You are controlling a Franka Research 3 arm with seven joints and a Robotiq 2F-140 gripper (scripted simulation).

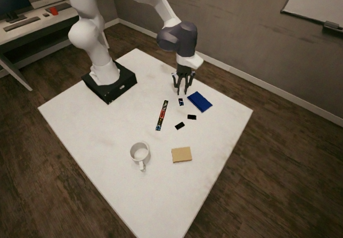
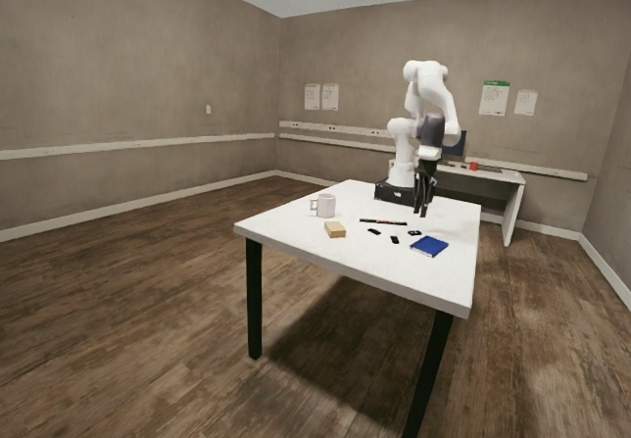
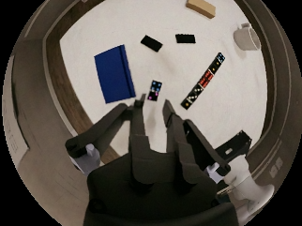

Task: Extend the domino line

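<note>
Now: hand 110 mm above the domino, 10 mm to the left of it and 10 mm short of it. The rest, counted from my hand: tan block 300 mm to the right, 200 mm ahead, 100 mm below; white mug 430 mm to the right, 70 mm below, 40 mm ahead.
</note>
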